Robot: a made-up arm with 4 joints.
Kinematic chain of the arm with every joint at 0, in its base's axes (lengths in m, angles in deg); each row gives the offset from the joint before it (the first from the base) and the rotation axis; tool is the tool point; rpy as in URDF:
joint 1: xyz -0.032 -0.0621 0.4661 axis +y
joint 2: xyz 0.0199 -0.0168 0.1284 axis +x
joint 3: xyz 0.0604 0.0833 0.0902 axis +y
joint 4: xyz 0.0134 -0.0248 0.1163 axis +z
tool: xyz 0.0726 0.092 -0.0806 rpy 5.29 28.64 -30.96
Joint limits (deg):
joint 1: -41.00..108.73
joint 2: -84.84..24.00
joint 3: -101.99..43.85
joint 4: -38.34..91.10
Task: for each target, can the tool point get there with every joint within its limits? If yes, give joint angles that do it. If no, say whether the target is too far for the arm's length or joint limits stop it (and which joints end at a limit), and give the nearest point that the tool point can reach.
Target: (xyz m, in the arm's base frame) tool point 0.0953 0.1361 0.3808
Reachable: yes | joints 91.25 -36.08 19.16 49.84
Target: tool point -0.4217 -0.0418 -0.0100
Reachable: no: too far | nearest point -0.0810 0.0019 0.2745 | short by 0.446 m
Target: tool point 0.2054 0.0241 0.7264
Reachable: yes | joints 16.90 13.24 -24.05 -5.10
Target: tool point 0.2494 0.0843 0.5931
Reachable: yes | joints 44.02 -0.51 -36.72 10.06
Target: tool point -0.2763 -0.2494 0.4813
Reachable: no: joint limits stop it (at a limit: joint 1, joint 2, joint 3) | nearest point -0.0609 -0.0525 0.4125 | short by 0.300 m
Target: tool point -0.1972 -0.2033 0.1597
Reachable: no: joint limits stop it (at a limit: joint 1, joint 2, joint 3) | nearest point -0.0616 -0.0404 0.2707 | short by 0.239 m
